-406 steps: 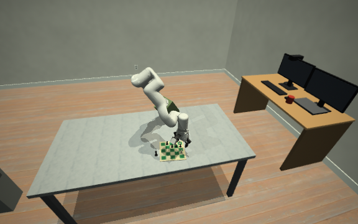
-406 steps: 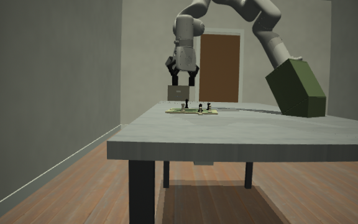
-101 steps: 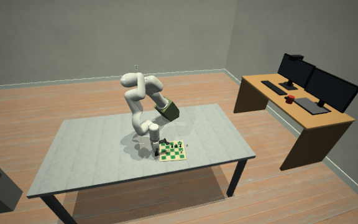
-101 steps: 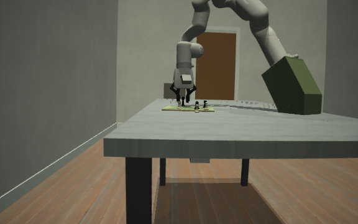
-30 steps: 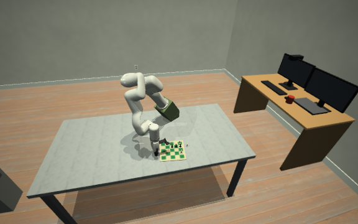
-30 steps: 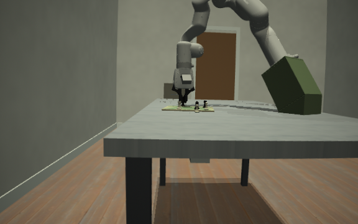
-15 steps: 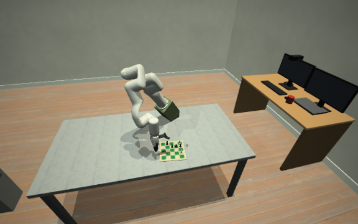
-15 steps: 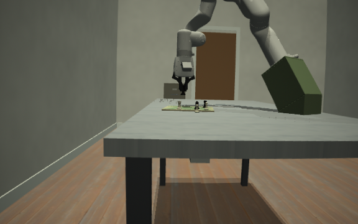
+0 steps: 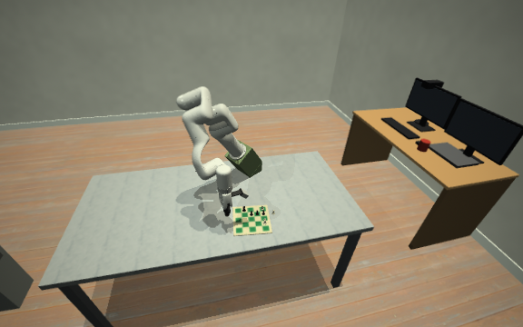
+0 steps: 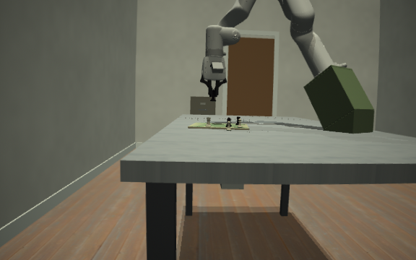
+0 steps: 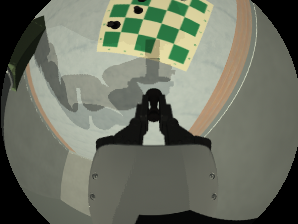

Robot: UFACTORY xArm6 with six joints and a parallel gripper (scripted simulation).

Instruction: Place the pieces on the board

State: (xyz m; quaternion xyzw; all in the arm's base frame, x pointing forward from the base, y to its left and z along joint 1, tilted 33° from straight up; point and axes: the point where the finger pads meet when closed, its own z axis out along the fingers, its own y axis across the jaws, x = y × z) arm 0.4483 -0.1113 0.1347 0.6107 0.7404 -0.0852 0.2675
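My gripper is now 10 mm past the chessboard, 140 mm to the right of it and 140 mm above it. Round my hand: black queen (10 mm below); white rook (40 mm ahead, 210 mm to the left, 120 mm below).
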